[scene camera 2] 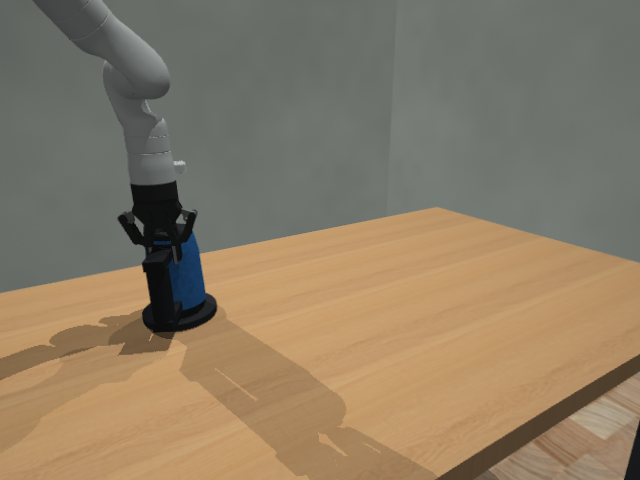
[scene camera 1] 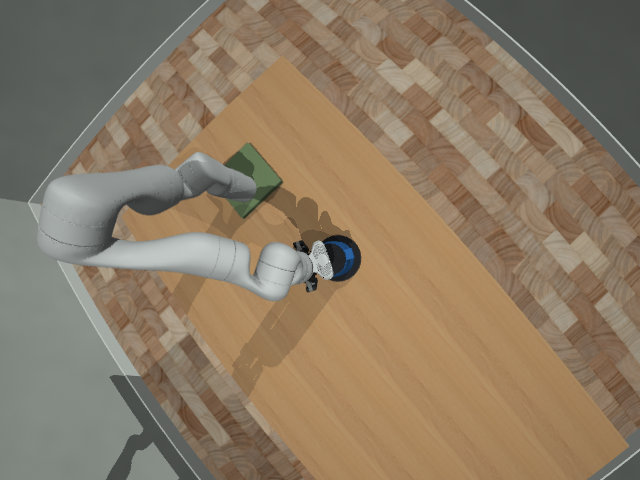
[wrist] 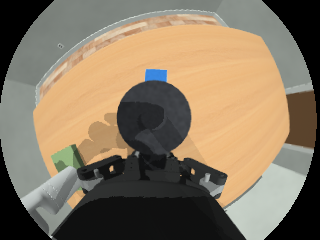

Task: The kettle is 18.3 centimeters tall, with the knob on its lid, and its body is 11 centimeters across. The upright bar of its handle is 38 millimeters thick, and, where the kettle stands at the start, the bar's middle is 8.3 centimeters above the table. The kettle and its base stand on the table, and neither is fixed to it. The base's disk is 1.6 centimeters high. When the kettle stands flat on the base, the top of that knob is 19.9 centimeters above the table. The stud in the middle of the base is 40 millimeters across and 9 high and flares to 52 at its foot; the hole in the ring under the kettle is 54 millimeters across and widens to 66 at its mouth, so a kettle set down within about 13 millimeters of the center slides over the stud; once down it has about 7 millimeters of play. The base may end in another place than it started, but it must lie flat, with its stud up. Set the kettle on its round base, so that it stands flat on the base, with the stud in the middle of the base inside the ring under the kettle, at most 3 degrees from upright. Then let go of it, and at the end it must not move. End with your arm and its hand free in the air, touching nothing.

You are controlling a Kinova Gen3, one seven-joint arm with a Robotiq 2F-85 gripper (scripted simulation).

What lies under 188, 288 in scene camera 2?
A blue kettle.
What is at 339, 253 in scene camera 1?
A blue kettle.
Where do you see a blue kettle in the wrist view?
At 169, 121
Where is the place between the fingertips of my gripper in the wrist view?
152, 154
